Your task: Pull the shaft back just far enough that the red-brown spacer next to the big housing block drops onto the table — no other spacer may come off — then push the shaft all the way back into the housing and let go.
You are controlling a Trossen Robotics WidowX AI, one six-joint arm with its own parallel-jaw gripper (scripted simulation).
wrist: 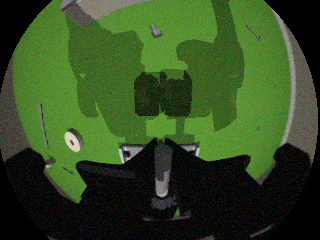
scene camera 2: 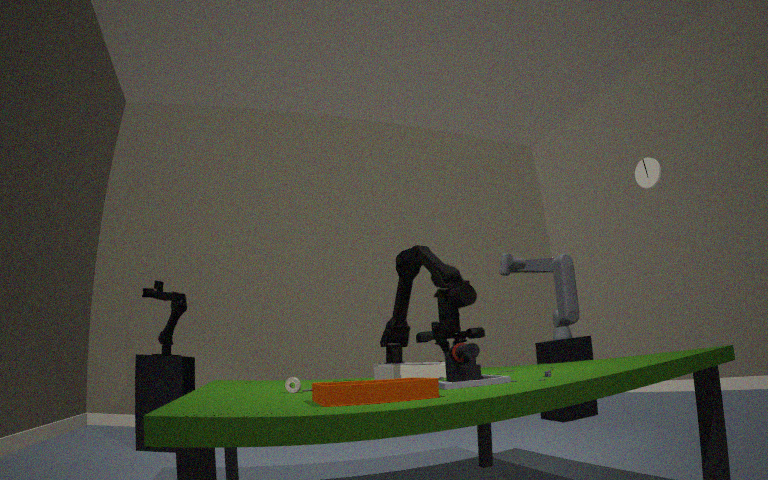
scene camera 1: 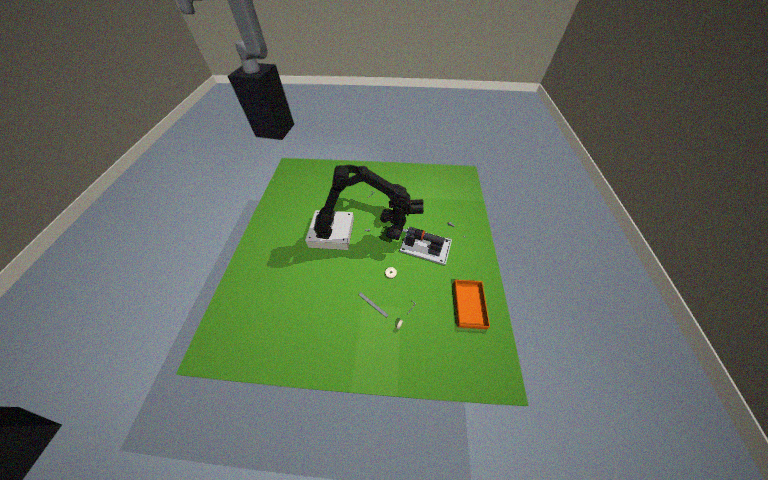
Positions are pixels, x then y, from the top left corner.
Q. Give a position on a grey baseplate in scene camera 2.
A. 459, 374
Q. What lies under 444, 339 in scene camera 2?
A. My gripper.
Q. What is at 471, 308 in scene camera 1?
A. An orange tray.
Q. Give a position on a grey baseplate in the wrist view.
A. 160, 203
